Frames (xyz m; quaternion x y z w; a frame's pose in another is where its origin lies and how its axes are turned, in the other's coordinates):
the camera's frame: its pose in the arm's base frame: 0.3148 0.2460 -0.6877 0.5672 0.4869 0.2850 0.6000
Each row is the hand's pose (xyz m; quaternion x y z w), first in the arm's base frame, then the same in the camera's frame.
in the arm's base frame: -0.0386 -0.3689 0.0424 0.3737 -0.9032 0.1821 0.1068
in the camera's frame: -0.8689 0.5059 -0.1587 0.1824 0.5971 -0.7731 0.1118
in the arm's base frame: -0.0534 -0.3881 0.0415 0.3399 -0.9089 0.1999 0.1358
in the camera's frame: -0.8912 0.4981 -0.1643 0.2294 0.5949 -0.7622 0.1113
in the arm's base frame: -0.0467 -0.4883 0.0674 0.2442 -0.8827 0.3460 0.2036
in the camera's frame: -0.9851 0.5049 -0.1209 0.3890 0.5021 -0.7692 0.0705
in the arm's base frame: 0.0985 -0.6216 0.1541 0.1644 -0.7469 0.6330 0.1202
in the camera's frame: -1.0742 0.5927 0.0545 0.4906 0.1945 -0.8492 0.0179
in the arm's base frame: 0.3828 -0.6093 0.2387 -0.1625 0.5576 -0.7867 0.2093
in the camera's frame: -0.9820 0.7359 0.2976 0.3257 -0.1672 -0.9270 0.0807
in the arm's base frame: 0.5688 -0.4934 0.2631 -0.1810 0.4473 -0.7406 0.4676
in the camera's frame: -0.8171 0.8209 0.4168 0.1143 -0.3278 -0.9195 0.1846
